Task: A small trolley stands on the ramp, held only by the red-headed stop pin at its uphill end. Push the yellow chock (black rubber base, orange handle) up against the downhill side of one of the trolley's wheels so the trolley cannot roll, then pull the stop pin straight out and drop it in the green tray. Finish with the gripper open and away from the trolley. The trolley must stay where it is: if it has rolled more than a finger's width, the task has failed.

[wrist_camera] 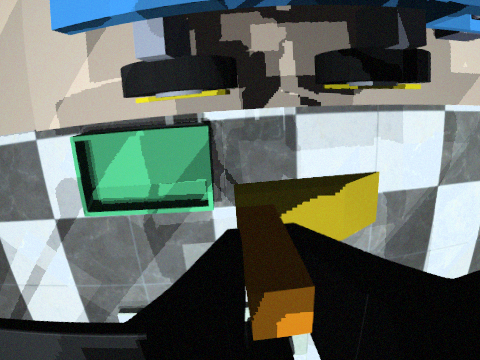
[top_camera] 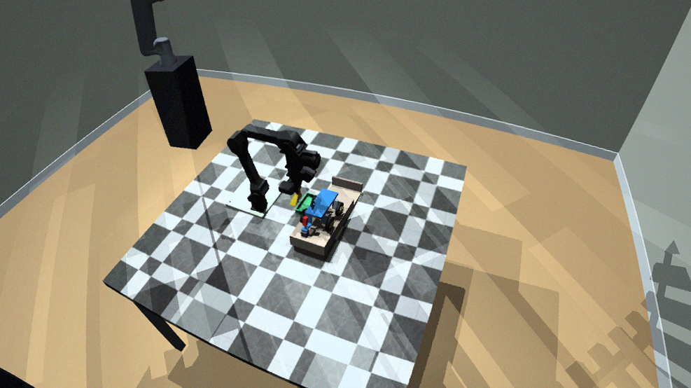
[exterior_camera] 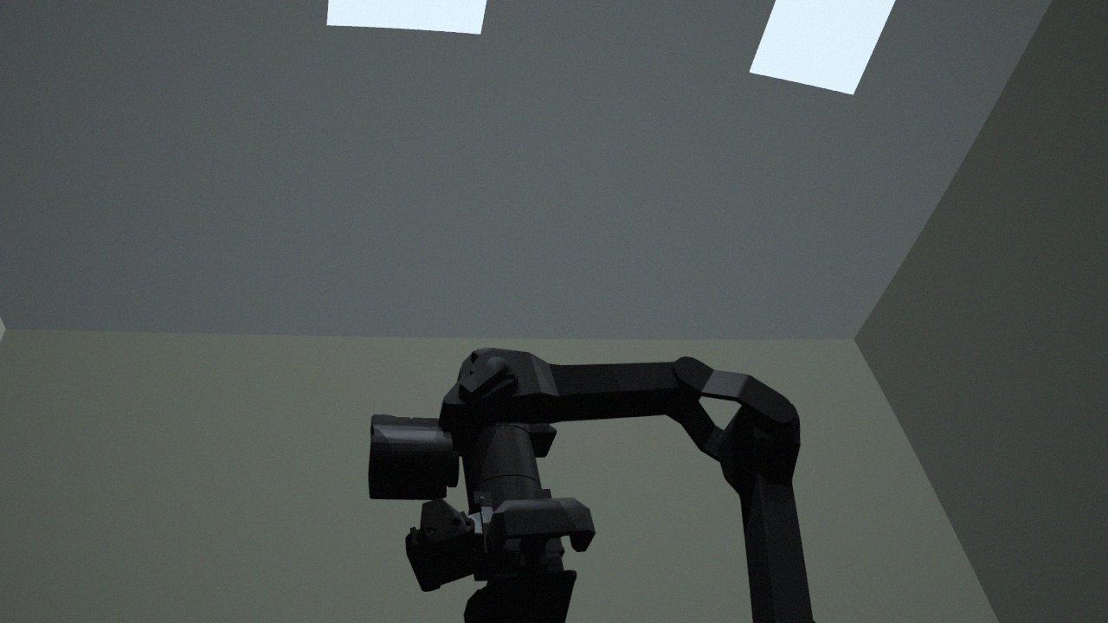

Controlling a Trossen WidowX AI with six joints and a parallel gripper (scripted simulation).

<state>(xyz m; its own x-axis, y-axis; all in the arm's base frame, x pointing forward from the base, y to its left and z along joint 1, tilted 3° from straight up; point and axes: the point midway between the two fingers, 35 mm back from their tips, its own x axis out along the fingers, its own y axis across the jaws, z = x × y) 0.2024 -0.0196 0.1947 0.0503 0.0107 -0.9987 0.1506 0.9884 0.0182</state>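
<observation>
Right now the red-headed stop pin is 7 cm ahead of my gripper tip, 14 cm to the right of it and 3 cm below it. Also, from my gripper tip: yellow chock: 2 cm to the right, 1 cm below; blue-topped trolley: 11 cm ahead, 4 cm to the right, 5 cm below.
</observation>
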